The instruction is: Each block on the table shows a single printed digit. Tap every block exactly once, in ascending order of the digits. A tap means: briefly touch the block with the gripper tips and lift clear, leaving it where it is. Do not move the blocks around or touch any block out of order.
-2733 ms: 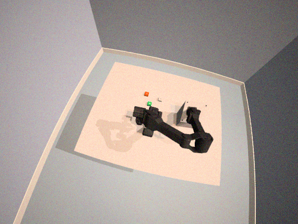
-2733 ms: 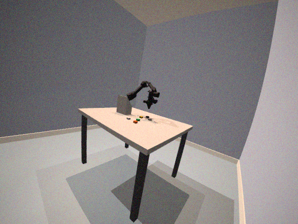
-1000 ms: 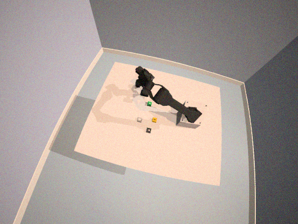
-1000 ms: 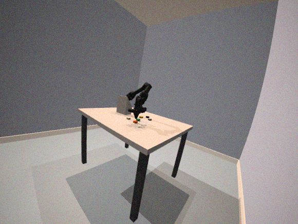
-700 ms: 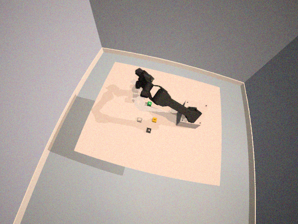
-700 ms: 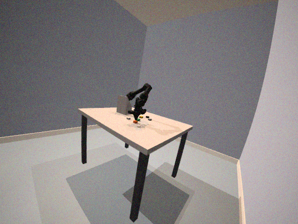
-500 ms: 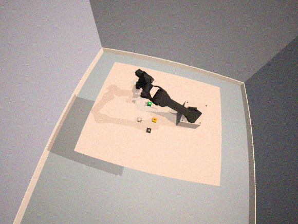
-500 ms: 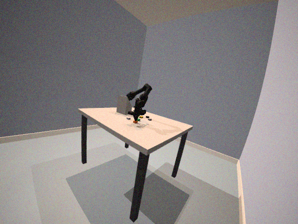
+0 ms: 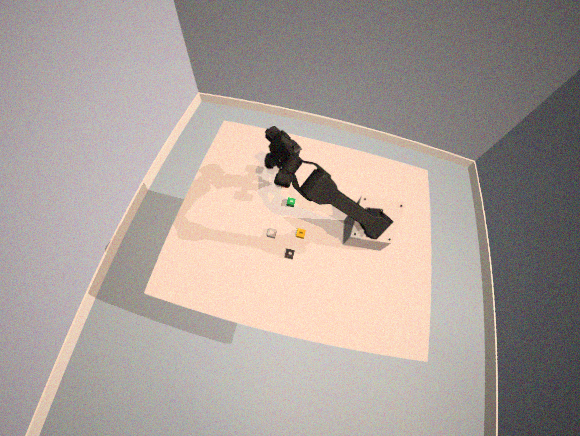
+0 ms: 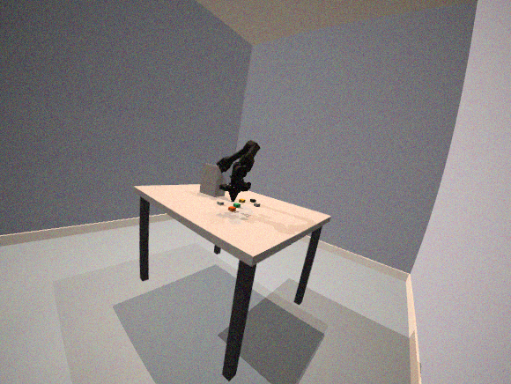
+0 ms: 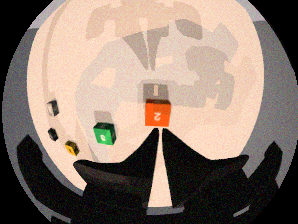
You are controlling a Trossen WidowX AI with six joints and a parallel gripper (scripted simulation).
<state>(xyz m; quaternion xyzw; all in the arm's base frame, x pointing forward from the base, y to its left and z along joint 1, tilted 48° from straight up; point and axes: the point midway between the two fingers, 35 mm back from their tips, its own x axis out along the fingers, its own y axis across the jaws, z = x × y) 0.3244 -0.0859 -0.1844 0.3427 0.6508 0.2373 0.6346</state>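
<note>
Right now my gripper tip is 4 cm above the orange-red block. Also, from my gripper tip: yellow block: 8 cm behind, 23 cm to the left, 4 cm below; green block: 3 cm behind, 9 cm to the left, 4 cm below; white block: 12 cm behind, 4 cm to the left, 4 cm below.
</note>
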